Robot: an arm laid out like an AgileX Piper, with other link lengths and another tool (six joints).
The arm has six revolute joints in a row. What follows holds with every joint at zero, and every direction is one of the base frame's.
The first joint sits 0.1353 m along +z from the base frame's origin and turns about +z.
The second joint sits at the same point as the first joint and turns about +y.
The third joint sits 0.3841 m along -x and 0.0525 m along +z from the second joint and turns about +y.
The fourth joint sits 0.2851 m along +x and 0.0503 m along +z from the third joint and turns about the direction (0.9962, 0, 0.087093).
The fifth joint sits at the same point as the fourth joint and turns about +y.
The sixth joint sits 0.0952 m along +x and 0.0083 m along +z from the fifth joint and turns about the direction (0.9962, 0, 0.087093).
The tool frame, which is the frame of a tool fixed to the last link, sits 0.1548 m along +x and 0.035 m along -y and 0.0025 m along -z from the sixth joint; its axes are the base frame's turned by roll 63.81, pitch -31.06 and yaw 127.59 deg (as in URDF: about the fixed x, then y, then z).
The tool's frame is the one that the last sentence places.
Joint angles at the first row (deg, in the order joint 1, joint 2, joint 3, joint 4, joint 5, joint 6):
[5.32 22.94 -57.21 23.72 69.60 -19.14]
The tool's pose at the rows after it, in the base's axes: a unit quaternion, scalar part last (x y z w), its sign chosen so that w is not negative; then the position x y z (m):
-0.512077 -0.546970 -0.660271 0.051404 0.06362 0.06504 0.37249
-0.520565 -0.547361 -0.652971 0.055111 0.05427 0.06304 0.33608
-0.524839 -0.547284 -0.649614 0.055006 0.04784 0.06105 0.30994
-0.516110 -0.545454 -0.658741 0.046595 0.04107 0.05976 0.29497
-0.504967 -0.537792 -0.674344 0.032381 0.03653 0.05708 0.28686
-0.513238 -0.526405 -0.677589 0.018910 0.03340 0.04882 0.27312
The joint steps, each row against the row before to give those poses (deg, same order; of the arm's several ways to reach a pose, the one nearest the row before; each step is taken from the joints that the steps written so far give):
[-0.01 -5.17 6.01 -0.17 0.00 0.23]
[0.00 -4.24 5.62 -0.27 -0.07 0.00]
[0.01 -3.39 4.03 -0.33 -0.13 0.05]
[-0.01 -3.93 2.81 -0.07 -0.65 0.00]
[0.01 -3.78 2.02 -0.40 -1.25 0.66]
[0.00 -2.83 1.81 -2.06 -0.07 2.13]

